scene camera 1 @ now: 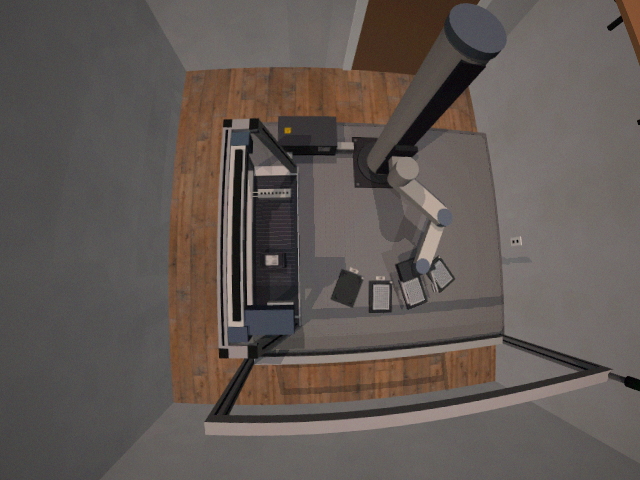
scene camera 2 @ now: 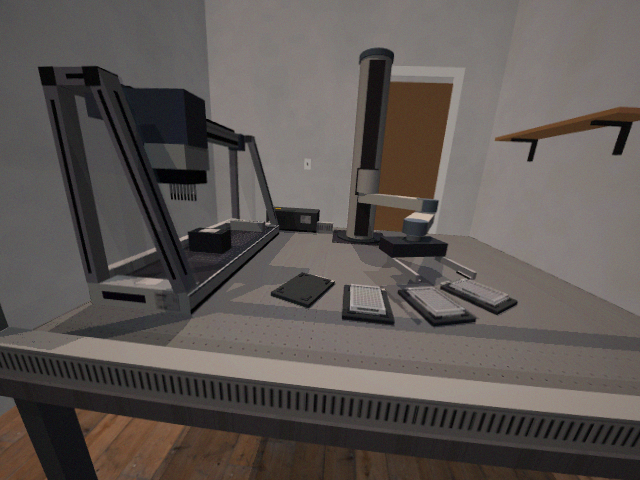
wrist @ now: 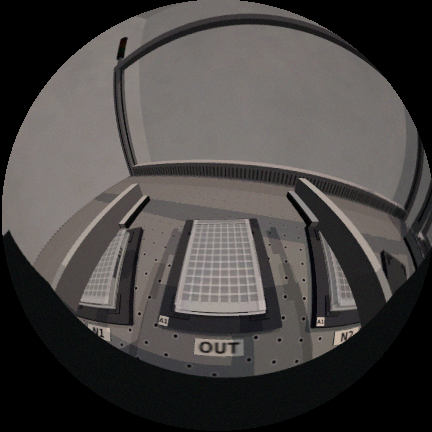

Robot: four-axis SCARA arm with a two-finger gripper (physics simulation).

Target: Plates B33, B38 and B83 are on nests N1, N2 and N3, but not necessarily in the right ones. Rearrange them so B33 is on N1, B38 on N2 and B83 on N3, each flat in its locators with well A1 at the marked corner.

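Frame: origin at the arm's base, x ahead, y left, z up, level; metres.
Where they show: gripper, fingertip midpoint: (scene camera 1: pixel 422 297) (scene camera 2: pixel 446 277) (wrist: pixel 214 186); arm's base, origin of the base link: (scene camera 1: pixel 378 163) (scene camera 2: pixel 359 239).
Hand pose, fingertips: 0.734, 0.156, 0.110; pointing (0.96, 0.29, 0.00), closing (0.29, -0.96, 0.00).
Things, the pixels of their top centre, and the offset from my fingertips, as dx, dy, dz. "spot": a spot on its surface instead. Level surfaces: height alone.
- dark nest OUT, middle of its top: (wrist: pixel 219 258) (scene camera 2: pixel 433 300) (scene camera 1: pixel 414 291) -0.023, -0.009, -0.079
- second plate, middle of its top: (wrist: pixel 352 261) (scene camera 2: pixel 366 295) (scene camera 1: pixel 381 297) -0.004, -0.192, -0.071
- nest N2, middle of its top: (wrist: pixel 348 265) (scene camera 2: pixel 366 298) (scene camera 1: pixel 381 297) -0.004, -0.192, -0.081
- third plate, middle of its top: (wrist: pixel 95 262) (scene camera 2: pixel 478 288) (scene camera 1: pixel 441 274) -0.107, +0.151, -0.071
- nest N1, middle of its top: (wrist: pixel 99 265) (scene camera 2: pixel 477 291) (scene camera 1: pixel 440 274) -0.107, +0.151, -0.081
- Nest N3, middle of its top: (scene camera 2: pixel 304 284) (scene camera 1: pixel 347 288) -0.056, -0.365, -0.081
- pipetting machine's deck, its level: dz -0.049
- black block, surface spot: (scene camera 2: pixel 209 240) spot: -0.169, -0.715, -0.003
- dark control box, surface spot: (scene camera 1: pixel 307 131) spot: -0.848, -0.557, +0.018
My gripper (scene camera 1: pixel 417 290) (scene camera 2: pixel 445 277) (wrist: pixel 214 186) is open and empty, its fingers above and to either side of the plate on the OUT nest. That plate (scene camera 2: pixel 436 300) (wrist: pixel 220 265) is pale, gridded and lies flat on the dark nest OUT (wrist: pixel 220 323). A second plate (scene camera 1: pixel 381 296) (scene camera 2: pixel 367 299) (wrist: pixel 341 282) lies on nest N2 (scene camera 2: pixel 368 318) (wrist: pixel 316 290). A third plate (scene camera 1: pixel 441 273) (scene camera 2: pixel 481 291) (wrist: pixel 102 282) lies on nest N1 (wrist: pixel 129 285). Nest N3 (scene camera 1: pixel 346 287) (scene camera 2: pixel 303 289) is bare. Plate names and their A1 corners are not readable; fingers partly hide the side plates in the wrist view.
The pipetting machine's deck (scene camera 1: pixel 276 222) stands left of the nests, with a black block (scene camera 2: pixel 209 240) on it. The arm's column (scene camera 1: pixel 413 113) (scene camera 2: pixel 370 129) rises behind the nests. A dark control box (scene camera 1: pixel 307 131) (scene camera 2: pixel 295 219) stands at the back. A raised frame (scene camera 1: pixel 413 413) lies beyond the front edge.
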